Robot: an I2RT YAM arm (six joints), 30 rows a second.
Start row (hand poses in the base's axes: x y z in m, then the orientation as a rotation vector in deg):
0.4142, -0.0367, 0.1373, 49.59, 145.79, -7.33
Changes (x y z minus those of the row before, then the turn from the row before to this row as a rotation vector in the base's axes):
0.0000, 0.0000, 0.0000, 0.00, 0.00, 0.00
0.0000, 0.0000, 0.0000, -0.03, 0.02, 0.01
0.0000, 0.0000, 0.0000, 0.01, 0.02, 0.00
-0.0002, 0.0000, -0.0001, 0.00, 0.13, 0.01
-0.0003, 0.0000, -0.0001, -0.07, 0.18, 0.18
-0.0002, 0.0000, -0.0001, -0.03, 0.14, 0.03
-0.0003, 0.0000, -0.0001, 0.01, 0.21, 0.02
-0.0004, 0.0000, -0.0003, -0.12, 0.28, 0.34
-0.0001, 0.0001, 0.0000, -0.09, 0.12, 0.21
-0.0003, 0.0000, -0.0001, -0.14, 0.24, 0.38
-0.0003, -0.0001, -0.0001, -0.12, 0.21, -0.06
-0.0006, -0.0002, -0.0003, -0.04, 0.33, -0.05
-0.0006, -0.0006, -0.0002, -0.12, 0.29, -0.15
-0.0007, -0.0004, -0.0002, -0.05, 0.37, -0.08
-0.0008, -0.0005, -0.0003, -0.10, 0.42, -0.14
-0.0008, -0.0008, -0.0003, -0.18, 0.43, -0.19
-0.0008, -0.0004, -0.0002, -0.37, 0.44, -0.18
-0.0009, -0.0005, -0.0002, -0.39, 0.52, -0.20
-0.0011, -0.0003, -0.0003, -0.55, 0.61, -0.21
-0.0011, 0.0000, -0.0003, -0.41, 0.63, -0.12
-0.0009, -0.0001, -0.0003, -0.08, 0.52, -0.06
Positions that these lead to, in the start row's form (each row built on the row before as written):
0.4142, -0.0367, 0.1373, 49.59, 145.79, -7.33
0.4142, -0.0367, 0.1373, 49.57, 145.80, -7.37
0.4142, -0.0367, 0.1373, 49.58, 145.82, -7.37
0.4140, -0.0367, 0.1372, 49.59, 145.94, -7.43
0.4137, -0.0367, 0.1371, 49.36, 146.16, -7.55
0.4135, -0.0367, 0.1370, 49.33, 146.29, -7.64
0.4132, -0.0367, 0.1369, 49.34, 146.50, -7.72
0.4128, -0.0367, 0.1366, 48.90, 146.86, -7.90
0.4127, -0.0366, 0.1366, 48.61, 147.03, -8.01
0.4124, -0.0366, 0.1365, 48.10, 147.36, -8.18
0.4121, -0.0367, 0.1364, 48.16, 147.50, -8.45
0.4115, -0.0369, 0.1361, 48.25, 147.78, -8.67
0.4109, -0.0375, 0.1359, 48.44, 147.96, -9.00
0.4102, -0.0379, 0.1357, 48.57, 148.26, -9.26
0.4094, -0.0384, 0.1354, 48.77, 148.57, -9.62
0.4086, -0.0392, 0.1351, 49.01, 148.84, -10.11
0.4078, -0.0396, 0.1349, 49.17, 149.07, -10.84
0.4069, -0.0401, 0.1347, 49.36, 149.35, -11.65
0.4058, -0.0404, 0.1344, 49.52, 149.66, -12.71
0.4047, -0.0404, 0.1341, 49.61, 150.06, -13.58
0.4038, -0.0405, 0.1338, 49.71, 150.49, -13.96

